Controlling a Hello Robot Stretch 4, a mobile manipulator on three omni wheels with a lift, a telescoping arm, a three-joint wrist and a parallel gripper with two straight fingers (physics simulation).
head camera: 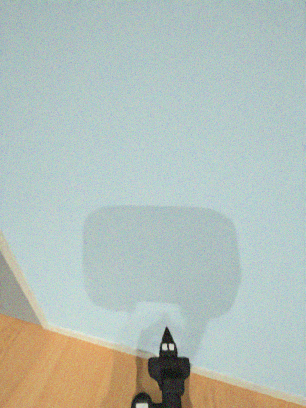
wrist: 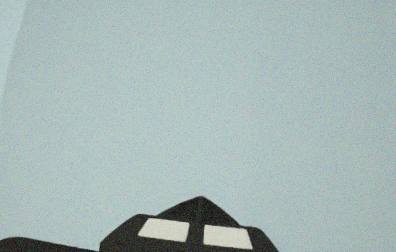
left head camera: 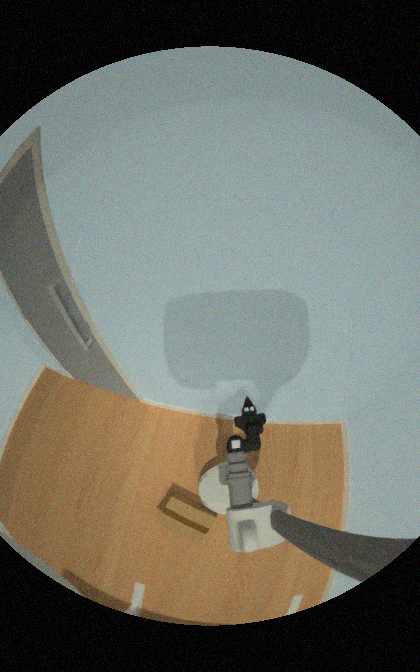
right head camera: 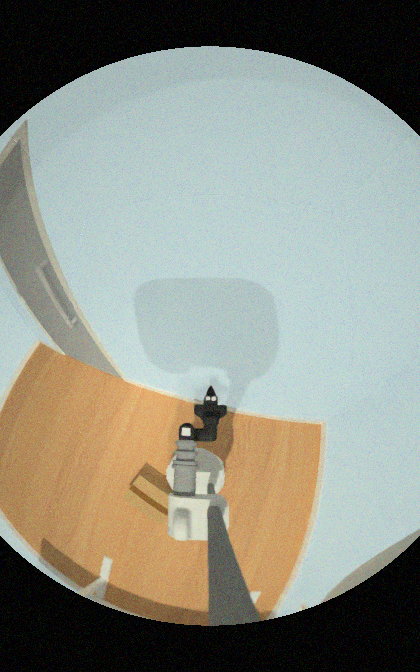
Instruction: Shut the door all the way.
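Seen in the pictures: gripper, fingertip midpoint: [head camera: 166, 328] [wrist: 199, 214] [left head camera: 245, 396] [right head camera: 210, 385]; robot's base, link origin: [left head camera: 227, 486] [right head camera: 196, 473].
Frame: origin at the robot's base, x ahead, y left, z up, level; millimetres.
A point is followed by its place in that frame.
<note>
The grey door [head camera: 15, 295] @(x 832, y 864, z 339 mm) [left head camera: 27, 240] @(x 864, y 998, z 1550 mm) [right head camera: 17, 215] @(x 861, y 986, z 1614 mm) is at the left in the three head views, inside its pale frame [head camera: 22, 282] @(x 783, y 721, z 548 mm) [left head camera: 52, 235] @(x 781, y 717, z 1506 mm) [right head camera: 40, 225] @(x 781, y 713, z 1486 mm). Its upright bar handle shows in the left head view [left head camera: 66, 318] @(x 748, y 837, z 1067 mm) and the right head view [right head camera: 54, 298] @(x 755, y 832, z 1056 mm). I see no clear gap at the door's edge, but the steep angle leaves it unclear whether it is fully shut. The door does not show in the wrist view. My gripper [head camera: 167, 330] @(x 445, y -88, z 748 mm) [left head camera: 247, 400] @(x 445, y -88, z 748 mm) [right head camera: 210, 388] @(x 445, y -88, z 748 mm) [wrist: 199, 214] @(x 445, y -88, z 748 mm) is shut and empty, right of the door, pointing at the blue wall.
The blue wall [head camera: 150, 125] @(x 619, y -6, z 1456 mm) [left head camera: 225, 200] @(x 622, y 2, z 1497 mm) [right head camera: 210, 200] @(x 603, y -75, z 1457 mm) [wrist: 200, 100] @(x 603, y -74, z 839 mm) rises in front of the gripper, with my shadow on it. The wooden floor [head camera: 65, 365] @(x 573, y 511, z -27 mm) [left head camera: 100, 450] @(x 255, y 1111, z -26 mm) [right head camera: 90, 425] @(x 273, y 1018, z -27 mm) runs to the wall and the door's foot. Pale strips [left head camera: 137, 595] [right head camera: 106, 569] show low in both side head views.
</note>
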